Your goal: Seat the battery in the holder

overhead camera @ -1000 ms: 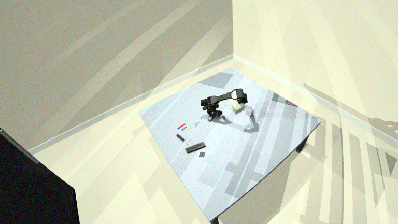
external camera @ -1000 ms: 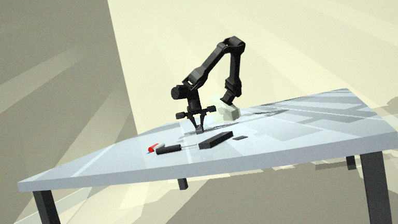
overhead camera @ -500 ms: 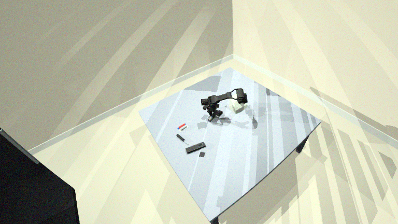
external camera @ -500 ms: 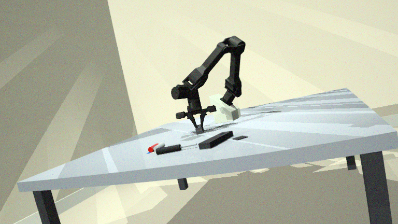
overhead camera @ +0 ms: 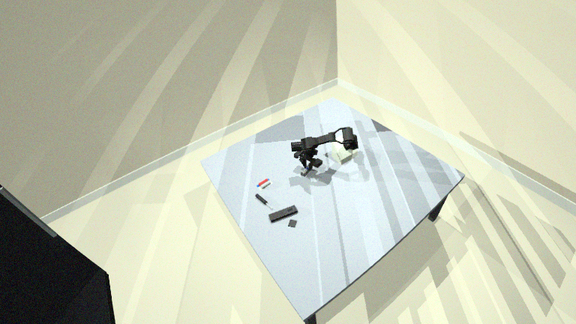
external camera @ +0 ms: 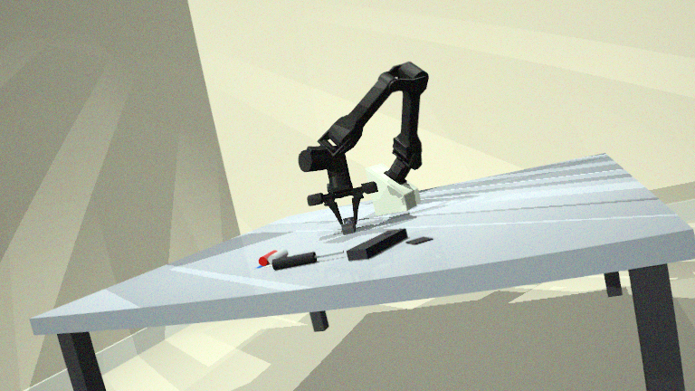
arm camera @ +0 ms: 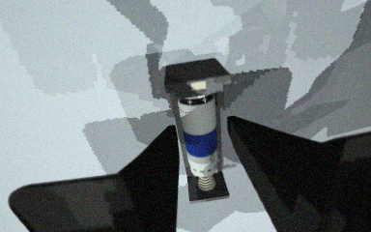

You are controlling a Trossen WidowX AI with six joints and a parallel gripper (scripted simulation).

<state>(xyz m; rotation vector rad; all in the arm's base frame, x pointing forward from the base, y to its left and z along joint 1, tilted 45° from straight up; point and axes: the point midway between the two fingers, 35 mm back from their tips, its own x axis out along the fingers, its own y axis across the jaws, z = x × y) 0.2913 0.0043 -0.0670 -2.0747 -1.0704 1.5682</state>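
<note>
My gripper tip is right at the grey battery. Round my gripper tip: black-handled screwdriver (350 mm ahead, 80 mm to the left); black remote control (300 mm ahead, 210 mm to the left); black battery door (290 mm ahead, 290 mm to the left, 10 mm below).
</note>
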